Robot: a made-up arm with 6 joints.
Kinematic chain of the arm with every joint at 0, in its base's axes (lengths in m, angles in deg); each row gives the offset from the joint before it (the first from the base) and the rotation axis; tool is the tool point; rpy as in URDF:
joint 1: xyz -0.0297 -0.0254 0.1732 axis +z
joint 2: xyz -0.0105 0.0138 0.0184 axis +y
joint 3: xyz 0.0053 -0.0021 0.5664 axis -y
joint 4: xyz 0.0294 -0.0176 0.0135 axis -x
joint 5: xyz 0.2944 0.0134 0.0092 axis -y
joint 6: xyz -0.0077 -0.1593 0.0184 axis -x
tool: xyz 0.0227 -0.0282 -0.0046 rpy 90 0 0
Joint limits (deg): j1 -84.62..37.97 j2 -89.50..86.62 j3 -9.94..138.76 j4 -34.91..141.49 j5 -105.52..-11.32 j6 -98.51..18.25
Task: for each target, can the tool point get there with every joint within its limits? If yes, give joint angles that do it. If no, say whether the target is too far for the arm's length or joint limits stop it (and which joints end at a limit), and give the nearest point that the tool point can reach.
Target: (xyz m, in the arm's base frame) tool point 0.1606 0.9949 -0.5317
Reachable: no: too far | nearest point 0.0146 0.7468 -0.1253 | short by 0.498 m
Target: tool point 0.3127 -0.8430 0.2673
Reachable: yes | joints -63.18 71.39 30.35 70.01 -23.14 -60.55
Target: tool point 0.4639 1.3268 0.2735
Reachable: no: too far | nearest point 0.0268 0.9213 0.2505 | short by 0.597 m
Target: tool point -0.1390 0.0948 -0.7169
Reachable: no: joint limits stop it (at a limit: joint 2, joint 3, joint 5, joint 6) | nearest point -0.4760 0.4655 -0.1806 | short by 0.734 m
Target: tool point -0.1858 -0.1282 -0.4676
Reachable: no: joint limits stop it (at a limit: joint 1, joint 2, joint 3, joint 4, joint 6) | nearest point -0.1351 -0.4633 -0.1150 | short by 0.489 m
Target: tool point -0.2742 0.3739 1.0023
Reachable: yes | joints -61.33 -26.14 73.97 85.84 -27.25 -85.01
